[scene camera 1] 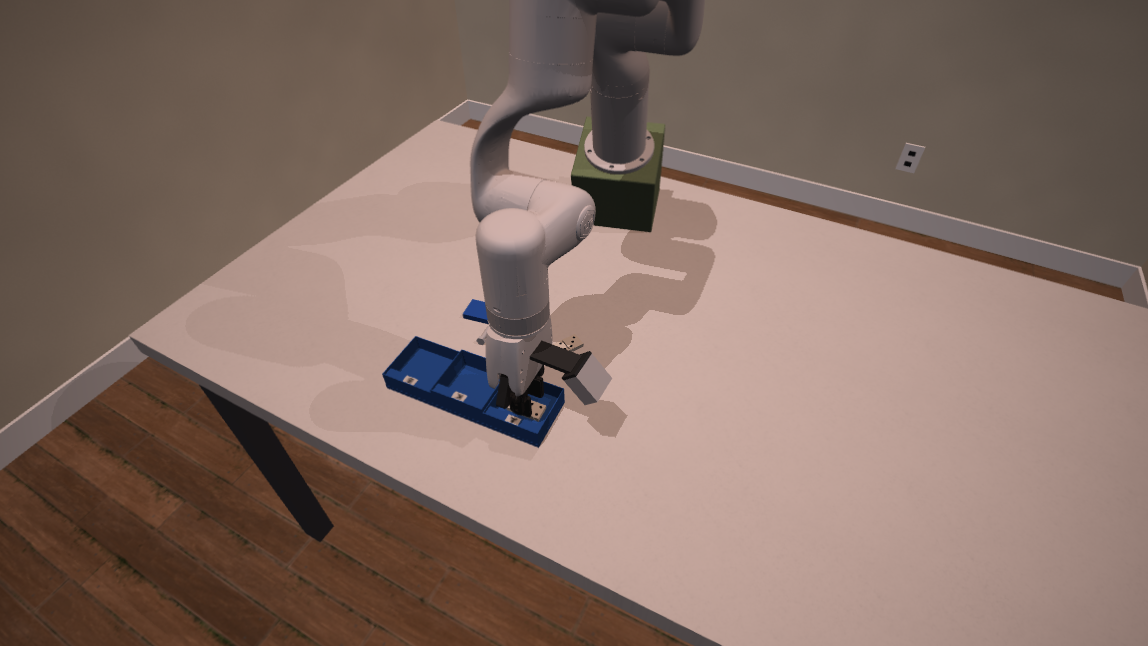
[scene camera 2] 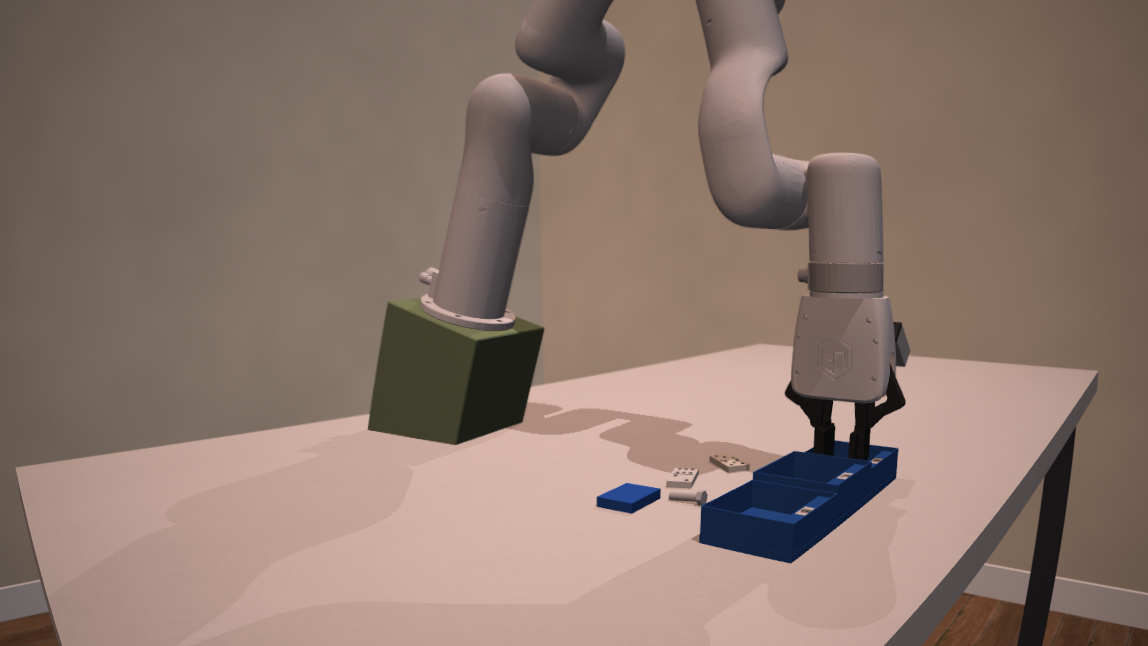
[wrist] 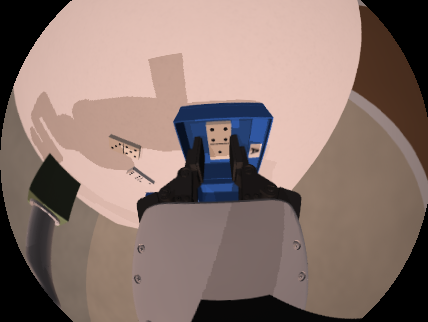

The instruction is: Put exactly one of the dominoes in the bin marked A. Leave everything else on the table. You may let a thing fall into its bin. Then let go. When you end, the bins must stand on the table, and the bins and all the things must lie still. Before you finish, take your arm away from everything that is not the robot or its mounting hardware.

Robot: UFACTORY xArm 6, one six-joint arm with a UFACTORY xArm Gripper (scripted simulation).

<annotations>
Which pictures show the gripper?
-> Scene camera 1, scene camera 2 and the wrist view: all of them.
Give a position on a white domino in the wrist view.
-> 218, 132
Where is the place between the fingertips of the gripper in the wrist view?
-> At 216, 145
</annotations>
